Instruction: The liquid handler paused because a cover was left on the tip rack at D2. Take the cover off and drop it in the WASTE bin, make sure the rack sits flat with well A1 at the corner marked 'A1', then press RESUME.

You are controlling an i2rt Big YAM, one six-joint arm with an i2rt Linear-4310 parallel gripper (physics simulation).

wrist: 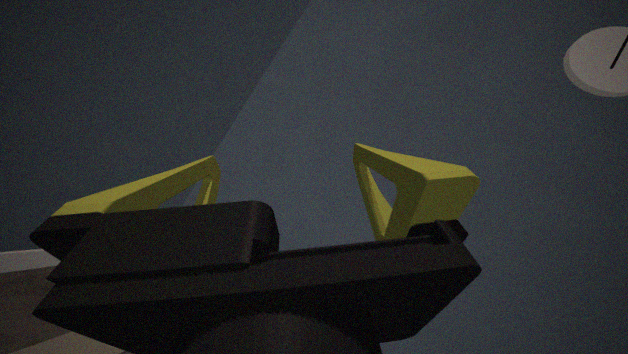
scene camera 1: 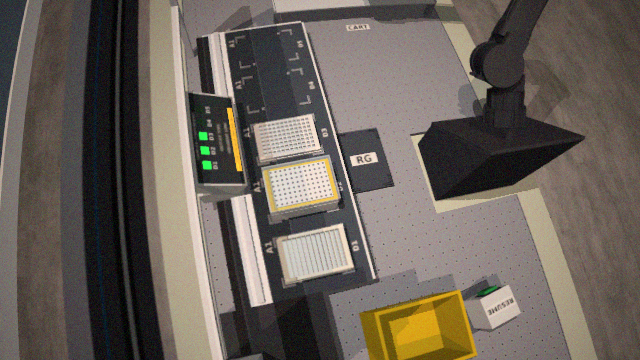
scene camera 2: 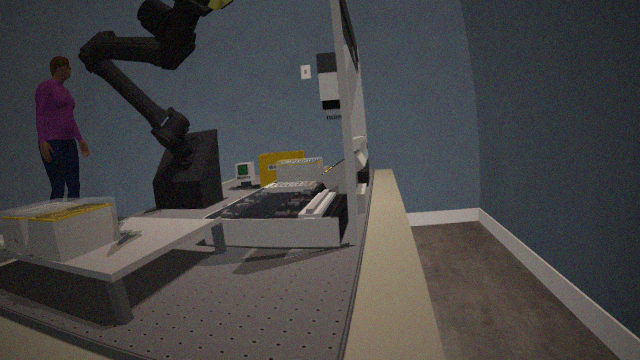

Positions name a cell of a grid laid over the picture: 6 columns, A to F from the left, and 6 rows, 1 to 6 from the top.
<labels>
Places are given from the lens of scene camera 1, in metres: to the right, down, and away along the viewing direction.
yellow WASTE bin (scene camera 1: E6): 0.24, 0.28, 0.71
RESUME button box (scene camera 1: E6): 0.31, 0.24, 0.64
</labels>
